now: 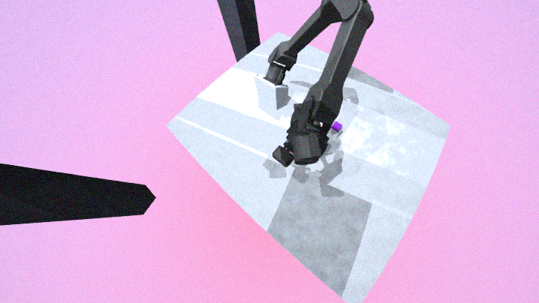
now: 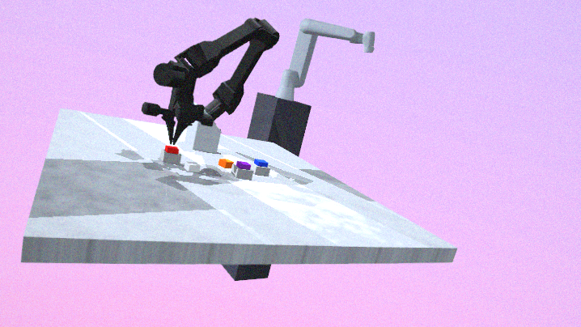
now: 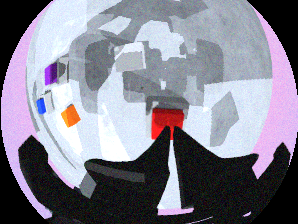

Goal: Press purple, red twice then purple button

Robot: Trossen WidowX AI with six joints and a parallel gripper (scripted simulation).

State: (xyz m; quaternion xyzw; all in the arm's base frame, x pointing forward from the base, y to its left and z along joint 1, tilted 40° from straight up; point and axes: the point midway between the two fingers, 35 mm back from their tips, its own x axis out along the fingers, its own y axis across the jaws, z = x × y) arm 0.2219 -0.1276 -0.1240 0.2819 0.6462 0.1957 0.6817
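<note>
Right now the red button is 1 cm below my gripper tip. The rest, counted from my gripper tip: white block (7 cm ahead, 4 cm to the left, 4 cm below); then purple button (18 cm to the left, 9 cm ahead, 1 cm below); then orange block (17 cm to the left, 4 cm below).
</note>
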